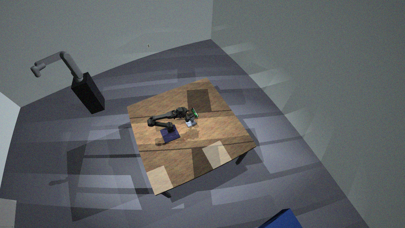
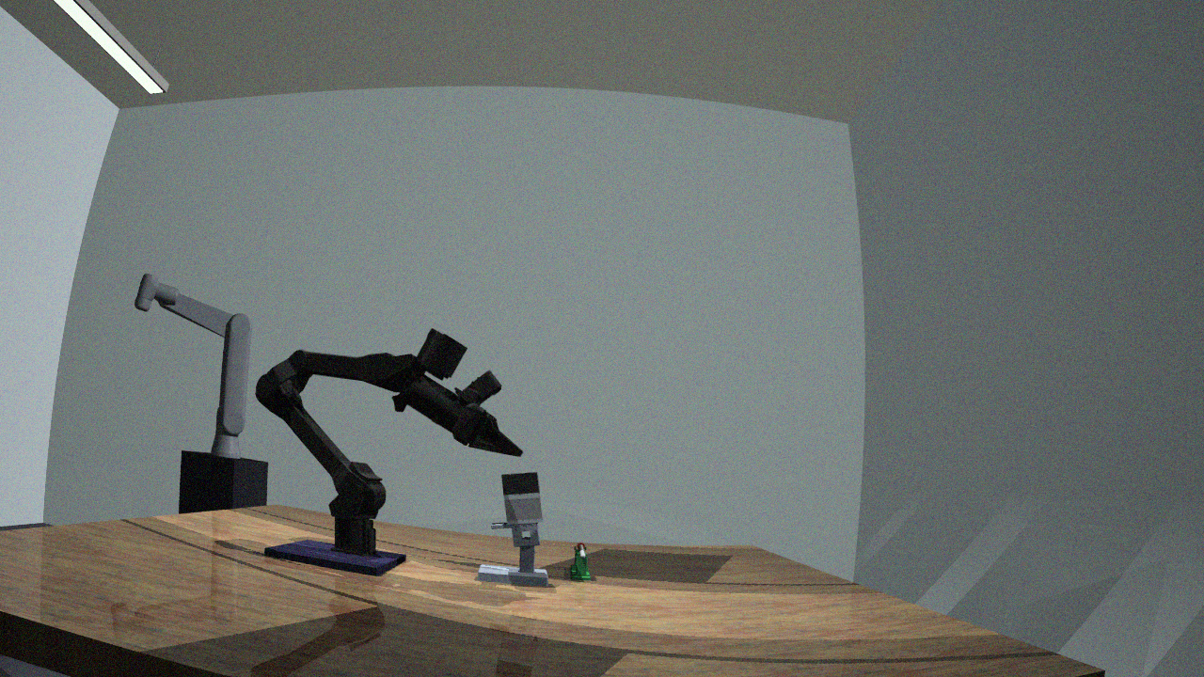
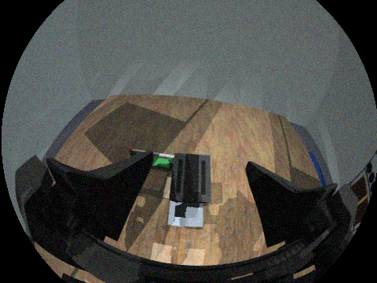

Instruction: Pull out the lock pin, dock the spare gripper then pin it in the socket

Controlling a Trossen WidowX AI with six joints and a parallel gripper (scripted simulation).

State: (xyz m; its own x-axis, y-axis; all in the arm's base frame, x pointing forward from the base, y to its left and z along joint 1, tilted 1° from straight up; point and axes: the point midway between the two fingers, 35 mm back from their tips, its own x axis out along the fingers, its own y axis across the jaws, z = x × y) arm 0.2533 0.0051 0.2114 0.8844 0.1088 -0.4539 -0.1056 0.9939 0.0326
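Right now my gripper tip is 10 cm short of the green pin cradle, 13 cm to the right of it and 19 cm above it. From my gripper tip the other things lie so: grey mount 1 cm to the left, 16 cm below; spare gripper 1 cm ahead, 1 cm to the left, 9 cm below.
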